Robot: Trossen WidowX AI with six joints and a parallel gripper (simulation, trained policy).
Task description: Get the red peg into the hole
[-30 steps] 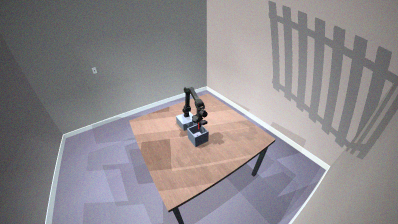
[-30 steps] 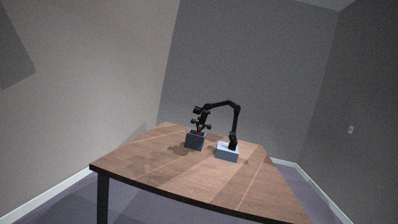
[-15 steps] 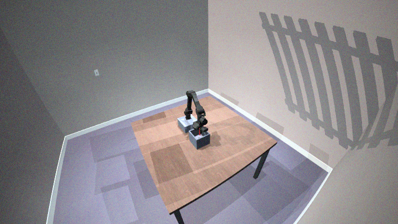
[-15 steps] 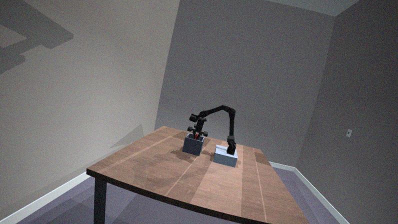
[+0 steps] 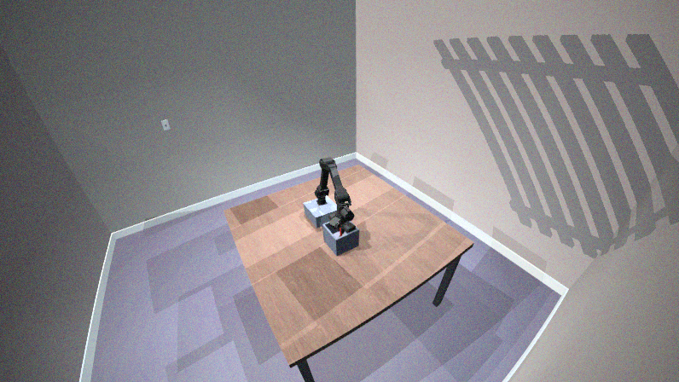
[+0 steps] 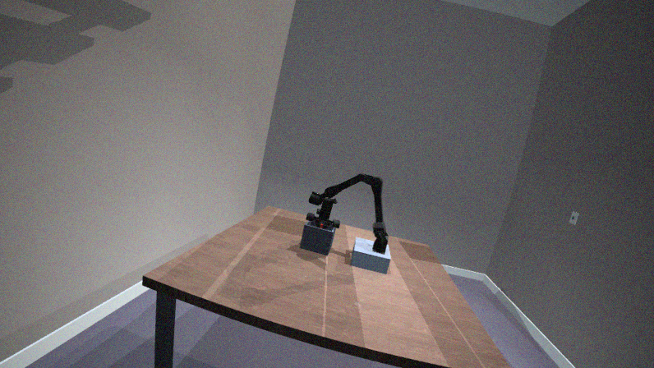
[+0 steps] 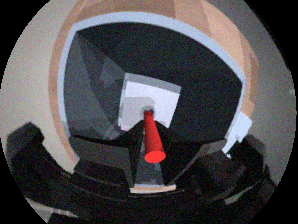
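Right now my gripper tip is 2 cm below the red peg. From my gripper tip the other things lie so: pale plate: 4 cm below, 1 cm to the right.
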